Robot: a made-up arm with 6 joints.
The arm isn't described. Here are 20 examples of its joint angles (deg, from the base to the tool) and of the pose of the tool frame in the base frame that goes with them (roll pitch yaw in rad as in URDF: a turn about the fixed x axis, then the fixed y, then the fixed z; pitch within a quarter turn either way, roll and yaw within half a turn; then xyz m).
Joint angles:
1: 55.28 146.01 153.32 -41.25 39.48 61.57
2: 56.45 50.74 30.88 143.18 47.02 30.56
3: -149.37 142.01 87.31 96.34 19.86 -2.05
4: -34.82 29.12 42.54 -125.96 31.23 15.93
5: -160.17 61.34 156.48 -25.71 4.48 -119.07
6: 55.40 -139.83 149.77 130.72 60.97 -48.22
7: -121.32 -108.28 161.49 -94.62 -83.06 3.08
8: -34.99 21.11 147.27 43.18 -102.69 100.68
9: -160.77 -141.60 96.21 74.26 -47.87 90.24
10: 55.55 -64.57 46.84 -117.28 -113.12 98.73
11: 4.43 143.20 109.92 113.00 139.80 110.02
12: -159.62 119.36 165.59 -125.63 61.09 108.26
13: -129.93 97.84 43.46 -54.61 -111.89 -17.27
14: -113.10 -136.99 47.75 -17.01 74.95 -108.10
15: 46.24 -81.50 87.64 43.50 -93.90 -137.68
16: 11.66 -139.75 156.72 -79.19 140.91 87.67
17: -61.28 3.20 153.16 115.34 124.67 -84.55
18: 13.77 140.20 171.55 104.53 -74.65 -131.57
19: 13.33 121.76 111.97 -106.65 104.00 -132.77
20: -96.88 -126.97 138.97 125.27 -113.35 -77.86
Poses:
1: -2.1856 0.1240 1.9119 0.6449 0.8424 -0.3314
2: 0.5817 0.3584 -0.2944 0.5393 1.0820 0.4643
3: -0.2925 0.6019 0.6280 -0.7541 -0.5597 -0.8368
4: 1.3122 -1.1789 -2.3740 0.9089 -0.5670 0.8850
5: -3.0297 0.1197 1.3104 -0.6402 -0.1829 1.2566
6: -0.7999 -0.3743 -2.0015 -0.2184 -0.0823 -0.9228
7: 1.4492 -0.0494 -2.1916 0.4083 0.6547 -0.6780
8: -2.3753 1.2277 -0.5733 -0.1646 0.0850 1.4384
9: -0.8419 -0.8073 2.2678 0.7029 0.1672 -0.9429
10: 0.7035 0.8214 0.5534 -0.4979 -0.6188 1.2708
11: 1.7912 0.3086 1.0632 1.0229 0.1461 -0.6735
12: -1.5662 -0.6550 -2.0096 -1.0968 -0.5008 0.2959
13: 1.5607 -0.1933 -1.5529 -0.7351 -0.8006 -0.5074
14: -0.3363 0.0688 -2.3532 0.3890 1.0888 -0.2851
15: 2.4073 0.3476 -1.6861 -0.9627 -1.0105 0.4212
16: -2.5921 0.5022 -0.8325 -0.2547 -0.0462 -0.9631
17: 1.5946 0.5768 -1.7891 -0.1973 0.5321 1.2435
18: -2.3878 -1.0789 1.1012 0.9476 0.3213 0.0985
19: 1.3039 0.4891 2.9483 1.2310 0.3339 -0.3867
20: 2.5270 1.1175 2.9949 0.1861 0.5188 -0.8749
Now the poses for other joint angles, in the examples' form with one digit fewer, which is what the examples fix.
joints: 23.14 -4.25 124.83 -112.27 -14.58 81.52
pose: 2.502 0.533 2.246 -0.355 -0.125 1.567
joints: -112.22 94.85 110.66 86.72 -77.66 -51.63
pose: -1.576 0.388 -1.738 -0.469 -1.319 0.445
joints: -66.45 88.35 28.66 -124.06 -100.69 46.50
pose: 2.632 -1.045 -2.596 0.445 -0.896 -0.440
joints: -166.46 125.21 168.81 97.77 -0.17 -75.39
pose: -2.371 0.277 -1.613 -1.000 -0.338 0.353
